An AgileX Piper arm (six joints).
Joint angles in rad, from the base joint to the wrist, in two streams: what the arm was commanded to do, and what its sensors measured. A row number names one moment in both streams.
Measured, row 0: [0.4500 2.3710 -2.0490 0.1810 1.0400 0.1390]
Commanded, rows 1 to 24: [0.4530 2.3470 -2.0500 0.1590 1.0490 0.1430]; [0.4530 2.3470 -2.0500 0.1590 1.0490 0.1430]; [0.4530 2.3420 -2.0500 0.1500 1.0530 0.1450]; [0.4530 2.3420 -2.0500 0.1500 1.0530 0.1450]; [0.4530 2.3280 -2.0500 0.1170 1.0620 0.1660]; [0.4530 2.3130 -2.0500 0.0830 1.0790 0.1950]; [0.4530 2.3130 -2.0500 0.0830 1.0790 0.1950]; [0.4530 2.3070 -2.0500 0.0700 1.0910 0.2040]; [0.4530 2.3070 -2.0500 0.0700 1.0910 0.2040]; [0.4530 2.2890 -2.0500 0.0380 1.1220 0.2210]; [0.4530 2.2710 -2.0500 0.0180 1.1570 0.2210]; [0.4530 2.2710 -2.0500 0.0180 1.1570 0.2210]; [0.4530 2.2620 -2.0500 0.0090 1.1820 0.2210]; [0.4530 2.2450 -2.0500 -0.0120 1.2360 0.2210]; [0.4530 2.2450 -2.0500 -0.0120 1.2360 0.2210]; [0.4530 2.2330 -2.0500 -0.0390 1.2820 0.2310]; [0.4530 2.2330 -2.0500 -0.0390 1.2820 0.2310]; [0.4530 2.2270 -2.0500 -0.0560 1.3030 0.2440]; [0.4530 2.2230 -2.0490 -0.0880 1.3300 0.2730]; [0.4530 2.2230 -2.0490 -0.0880 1.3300 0.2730]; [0.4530 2.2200 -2.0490 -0.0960 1.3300 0.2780]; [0.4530 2.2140 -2.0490 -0.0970 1.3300 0.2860]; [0.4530 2.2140 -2.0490 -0.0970 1.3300 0.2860]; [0.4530 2.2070 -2.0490 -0.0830 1.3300 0.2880]
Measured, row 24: [0.4500 2.2230 -2.0490 -0.0870 1.2110 0.2730]
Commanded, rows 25 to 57: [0.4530 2.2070 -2.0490 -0.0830 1.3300 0.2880]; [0.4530 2.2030 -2.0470 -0.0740 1.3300 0.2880]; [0.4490 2.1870 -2.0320 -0.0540 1.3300 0.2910]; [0.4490 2.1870 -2.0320 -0.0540 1.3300 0.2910]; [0.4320 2.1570 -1.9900 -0.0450 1.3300 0.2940]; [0.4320 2.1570 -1.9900 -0.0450 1.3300 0.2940]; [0.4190 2.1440 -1.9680 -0.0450 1.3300 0.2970]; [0.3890 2.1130 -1.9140 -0.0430 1.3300 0.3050]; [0.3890 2.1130 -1.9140 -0.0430 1.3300 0.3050]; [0.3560 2.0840 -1.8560 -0.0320 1.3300 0.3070]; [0.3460 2.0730 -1.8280 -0.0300 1.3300 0.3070]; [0.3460 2.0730 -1.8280 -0.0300 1.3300 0.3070]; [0.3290 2.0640 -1.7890 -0.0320 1.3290 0.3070]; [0.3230 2.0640 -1.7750 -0.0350 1.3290 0.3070]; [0.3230 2.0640 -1.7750 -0.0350 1.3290 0.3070]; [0.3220 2.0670 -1.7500 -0.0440 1.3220 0.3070]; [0.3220 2.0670 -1.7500 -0.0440 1.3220 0.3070]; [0.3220 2.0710 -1.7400 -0.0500 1.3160 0.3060]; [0.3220 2.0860 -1.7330 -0.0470 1.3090 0.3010]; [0.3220 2.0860 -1.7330 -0.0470 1.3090 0.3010]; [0.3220 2.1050 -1.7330 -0.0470 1.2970 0.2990]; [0.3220 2.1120 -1.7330 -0.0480 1.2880 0.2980]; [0.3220 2.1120 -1.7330 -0.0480 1.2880 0.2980]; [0.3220 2.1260 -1.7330 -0.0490 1.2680 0.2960]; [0.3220 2.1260 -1.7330 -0.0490 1.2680 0.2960]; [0.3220 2.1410 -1.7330 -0.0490 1.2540 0.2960]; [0.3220 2.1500 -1.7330 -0.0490 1.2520 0.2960]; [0.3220 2.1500 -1.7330 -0.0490 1.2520 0.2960]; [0.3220 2.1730 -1.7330 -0.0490 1.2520 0.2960]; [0.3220 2.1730 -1.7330 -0.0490 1.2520 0.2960]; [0.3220 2.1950 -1.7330 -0.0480 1.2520 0.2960]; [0.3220 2.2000 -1.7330 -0.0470 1.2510 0.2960]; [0.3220 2.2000 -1.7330 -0.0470 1.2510 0.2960]
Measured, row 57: [0.3240 2.1730 -1.7400 -0.0480 1.2220 0.2980]
